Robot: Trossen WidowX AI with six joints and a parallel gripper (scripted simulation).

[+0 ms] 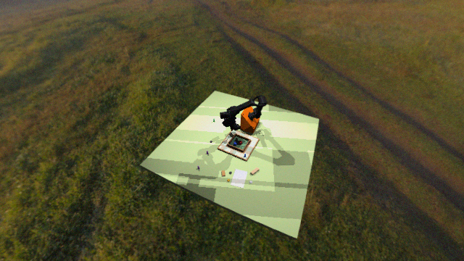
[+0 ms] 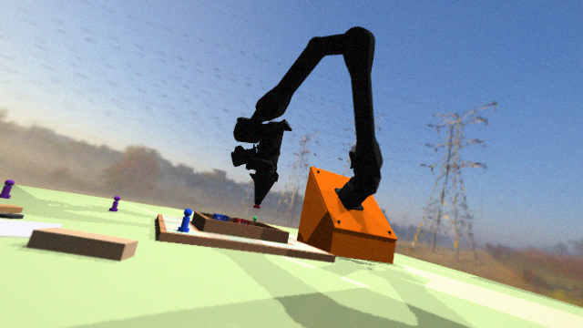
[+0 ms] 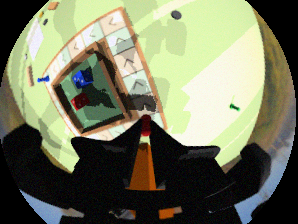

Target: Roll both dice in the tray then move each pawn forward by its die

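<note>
The blue pawn lies 220 mm ahead of my gripper tip, 190 mm to the left of it and 50 mm below it. The rest, counted from my gripper tip: wooden block (340 mm ahead, 300 mm to the left, 70 mm below); then green pawn (240 mm to the right, 140 mm behind, 60 mm below); then red pawn (10 mm above).
</note>
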